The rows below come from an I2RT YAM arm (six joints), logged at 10 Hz.
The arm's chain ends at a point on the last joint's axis. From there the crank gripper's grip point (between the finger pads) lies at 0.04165 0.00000 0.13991 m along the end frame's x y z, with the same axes.
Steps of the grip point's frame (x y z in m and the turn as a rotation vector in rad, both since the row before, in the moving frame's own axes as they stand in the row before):
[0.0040, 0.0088, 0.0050, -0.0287, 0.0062, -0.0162]
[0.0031, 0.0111, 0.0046, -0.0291, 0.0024, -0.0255]
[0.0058, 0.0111, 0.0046, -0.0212, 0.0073, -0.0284]
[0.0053, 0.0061, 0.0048, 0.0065, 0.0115, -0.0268]
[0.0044, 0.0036, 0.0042, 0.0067, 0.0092, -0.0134]
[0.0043, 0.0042, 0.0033, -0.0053, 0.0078, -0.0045]
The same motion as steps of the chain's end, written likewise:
[0.0031, 0.0055, 0.0053, -0.0287, 0.0062, -0.0162]
[0.0027, 0.0081, 0.0047, -0.0291, 0.0024, -0.0255]
[0.0048, 0.0093, 0.0049, -0.0212, 0.0073, -0.0284]
[0.0037, 0.0081, 0.0053, 0.0065, 0.0115, -0.0268]
[0.0031, 0.0051, 0.0046, 0.0067, 0.0092, -0.0134]
[0.0032, 0.0036, 0.0036, -0.0053, 0.0078, -0.0045]

